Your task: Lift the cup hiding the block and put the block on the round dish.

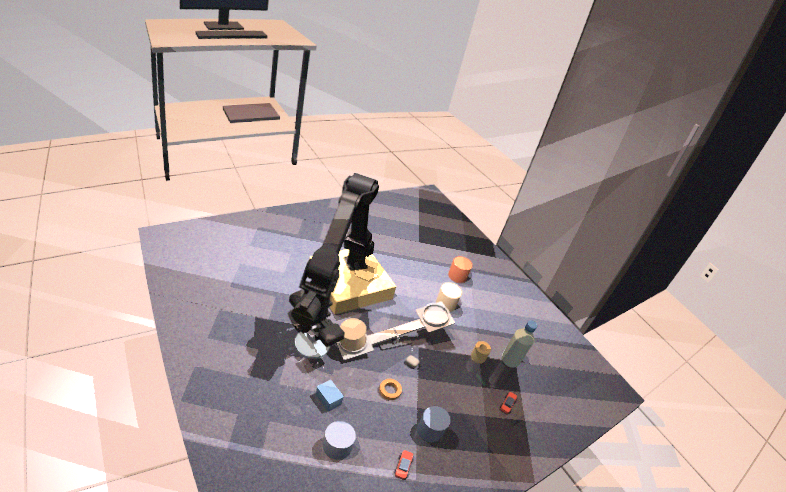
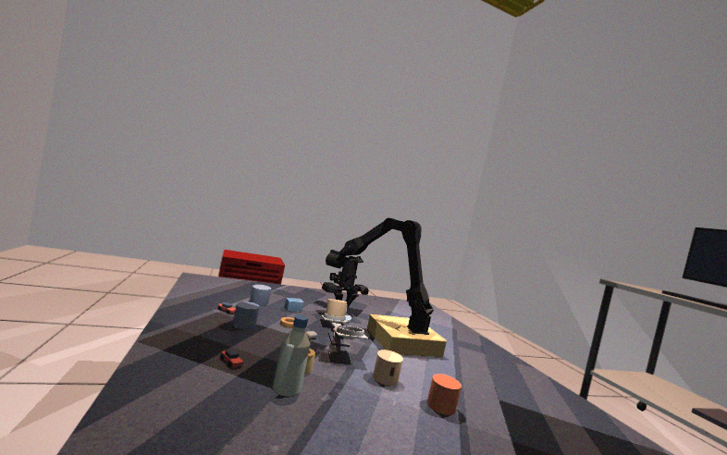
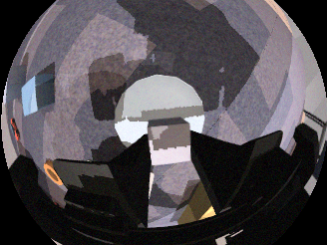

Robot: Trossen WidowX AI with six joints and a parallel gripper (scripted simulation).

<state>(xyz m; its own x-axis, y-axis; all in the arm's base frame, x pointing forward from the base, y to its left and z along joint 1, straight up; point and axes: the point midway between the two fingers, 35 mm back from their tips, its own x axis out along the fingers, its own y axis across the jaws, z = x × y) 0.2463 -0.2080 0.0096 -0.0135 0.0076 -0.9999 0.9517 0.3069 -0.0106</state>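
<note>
My gripper tip is now 1 cm below the grey block. From my gripper tip the other things lie so: pale blue round dish 3 cm below; blue cube 19 cm ahead, 1 cm to the right, 1 cm below; grey balance 24 cm to the left, 4 cm ahead, 1 cm above.
</note>
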